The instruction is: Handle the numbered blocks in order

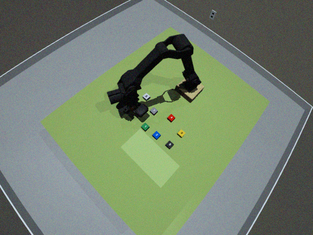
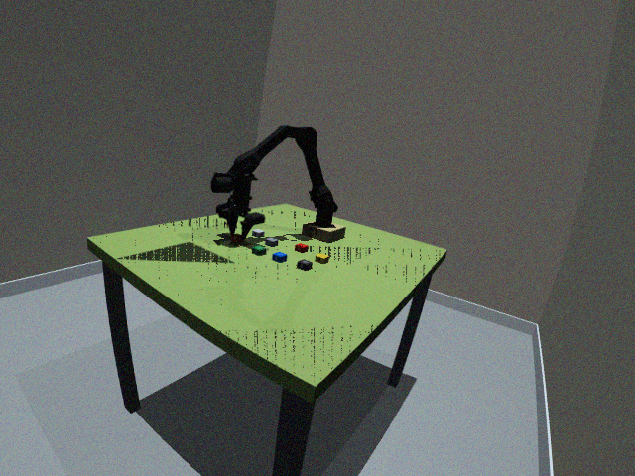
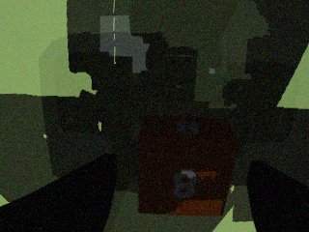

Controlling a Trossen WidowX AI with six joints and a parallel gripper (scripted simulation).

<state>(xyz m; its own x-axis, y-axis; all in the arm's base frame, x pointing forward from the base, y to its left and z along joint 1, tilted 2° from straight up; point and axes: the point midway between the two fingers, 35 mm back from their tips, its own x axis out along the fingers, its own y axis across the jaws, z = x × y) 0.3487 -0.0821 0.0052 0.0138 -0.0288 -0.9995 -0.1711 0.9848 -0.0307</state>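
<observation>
Now: gripper tip right at the orange block. From my gripper tip the other things lie so: grey block: 90 mm behind, 80 mm to the left; then white block: 100 mm behind, 20 mm to the right; then green block: 130 mm to the left, 10 mm ahead.
</observation>
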